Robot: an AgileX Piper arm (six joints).
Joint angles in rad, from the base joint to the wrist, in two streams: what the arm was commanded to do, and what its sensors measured. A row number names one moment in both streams.
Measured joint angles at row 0: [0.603, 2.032, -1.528, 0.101, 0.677, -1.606]
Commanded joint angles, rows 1 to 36: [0.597, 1.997, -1.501, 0.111, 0.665, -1.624]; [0.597, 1.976, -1.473, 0.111, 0.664, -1.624]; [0.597, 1.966, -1.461, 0.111, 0.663, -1.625]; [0.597, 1.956, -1.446, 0.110, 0.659, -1.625]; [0.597, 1.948, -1.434, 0.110, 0.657, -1.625]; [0.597, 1.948, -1.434, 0.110, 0.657, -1.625]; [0.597, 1.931, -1.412, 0.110, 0.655, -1.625]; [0.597, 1.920, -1.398, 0.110, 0.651, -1.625]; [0.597, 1.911, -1.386, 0.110, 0.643, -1.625]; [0.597, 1.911, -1.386, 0.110, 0.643, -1.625]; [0.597, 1.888, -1.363, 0.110, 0.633, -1.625]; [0.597, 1.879, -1.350, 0.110, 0.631, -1.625]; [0.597, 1.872, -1.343, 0.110, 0.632, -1.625]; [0.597, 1.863, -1.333, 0.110, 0.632, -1.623]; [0.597, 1.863, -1.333, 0.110, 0.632, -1.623]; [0.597, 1.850, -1.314, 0.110, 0.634, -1.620]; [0.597, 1.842, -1.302, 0.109, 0.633, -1.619]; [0.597, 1.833, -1.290, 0.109, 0.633, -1.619]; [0.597, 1.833, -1.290, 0.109, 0.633, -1.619]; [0.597, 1.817, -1.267, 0.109, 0.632, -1.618]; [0.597, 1.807, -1.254, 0.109, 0.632, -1.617]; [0.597, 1.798, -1.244, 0.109, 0.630, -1.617]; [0.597, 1.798, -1.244, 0.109, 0.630, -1.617]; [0.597, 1.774, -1.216, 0.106, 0.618, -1.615]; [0.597, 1.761, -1.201, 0.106, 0.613, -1.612]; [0.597, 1.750, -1.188, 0.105, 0.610, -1.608]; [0.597, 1.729, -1.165, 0.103, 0.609, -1.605]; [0.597, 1.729, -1.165, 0.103, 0.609, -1.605]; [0.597, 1.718, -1.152, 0.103, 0.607, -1.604]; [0.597, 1.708, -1.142, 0.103, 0.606, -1.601]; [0.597, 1.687, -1.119, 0.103, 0.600, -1.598]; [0.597, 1.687, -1.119, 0.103, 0.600, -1.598]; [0.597, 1.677, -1.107, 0.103, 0.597, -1.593]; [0.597, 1.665, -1.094, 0.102, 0.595, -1.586]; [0.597, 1.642, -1.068, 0.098, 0.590, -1.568]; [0.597, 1.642, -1.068, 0.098, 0.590, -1.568]
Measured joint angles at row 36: [0.600, 1.682, -1.094, 0.103, 0.621, -1.595]
